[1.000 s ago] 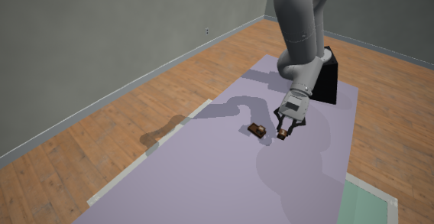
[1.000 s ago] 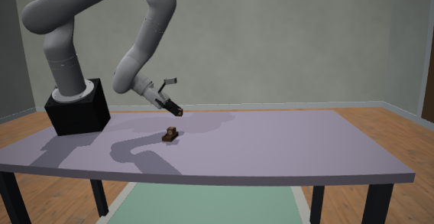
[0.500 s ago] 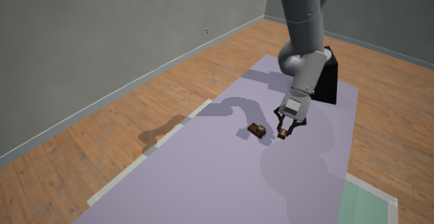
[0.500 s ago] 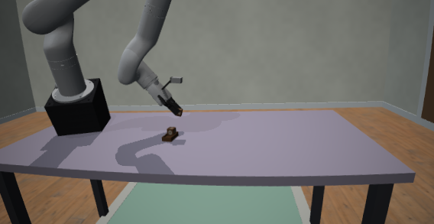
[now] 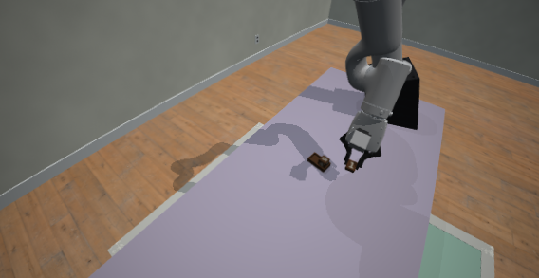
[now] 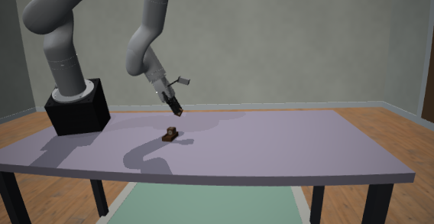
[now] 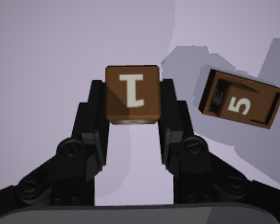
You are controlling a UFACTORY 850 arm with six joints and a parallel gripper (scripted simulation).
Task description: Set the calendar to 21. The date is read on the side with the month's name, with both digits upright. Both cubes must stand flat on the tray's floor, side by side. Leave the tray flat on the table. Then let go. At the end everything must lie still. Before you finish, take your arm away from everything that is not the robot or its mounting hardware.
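Now: the digit cube 9 cm to the right of my hand, 8 cm below it and 2 cm behind it. Round my hand: brown cube: 2 cm below, 1 cm ahead; brown tray: 10 cm to the right, 9 cm below, 3 cm behind.
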